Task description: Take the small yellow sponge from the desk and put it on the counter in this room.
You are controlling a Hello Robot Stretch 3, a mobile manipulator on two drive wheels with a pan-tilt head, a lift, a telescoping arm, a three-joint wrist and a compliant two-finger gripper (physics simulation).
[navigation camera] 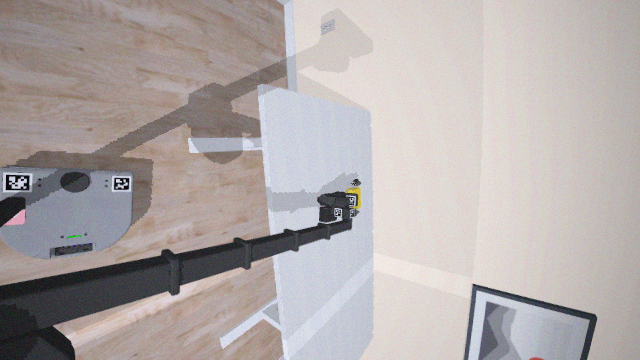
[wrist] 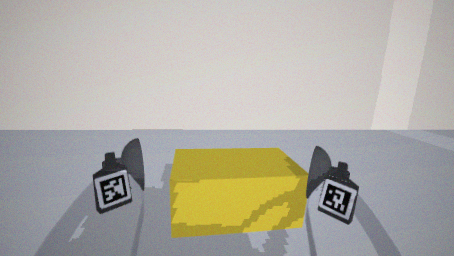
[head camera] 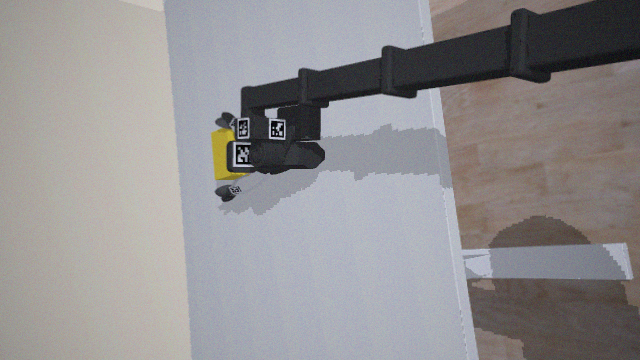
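The small yellow sponge (head camera: 219, 155) (navigation camera: 358, 197) (wrist: 235, 200) lies on the pale grey desk (head camera: 325, 260) (navigation camera: 315, 145) (wrist: 40, 160), near its wall-side edge. My gripper (head camera: 225, 156) (navigation camera: 355, 198) (wrist: 226, 160) is open and low over the desk, with one finger on each side of the sponge. In the wrist view, the right fingertip is right at the sponge's right side, and a gap shows between the left fingertip and the sponge. In the head view, the gripper body hides part of the sponge. The counter cannot be made out in these views.
A beige wall (head camera: 90, 175) (navigation camera: 425, 150) (wrist: 200, 65) runs behind the desk. My extended arm (head camera: 450, 60) (navigation camera: 210, 259) crosses the desk's front edge. Desk legs (head camera: 545, 262) (navigation camera: 220, 145) stand on the wooden floor (head camera: 500, 175) (navigation camera: 100, 75). A framed picture (navigation camera: 476, 325) hangs on the wall.
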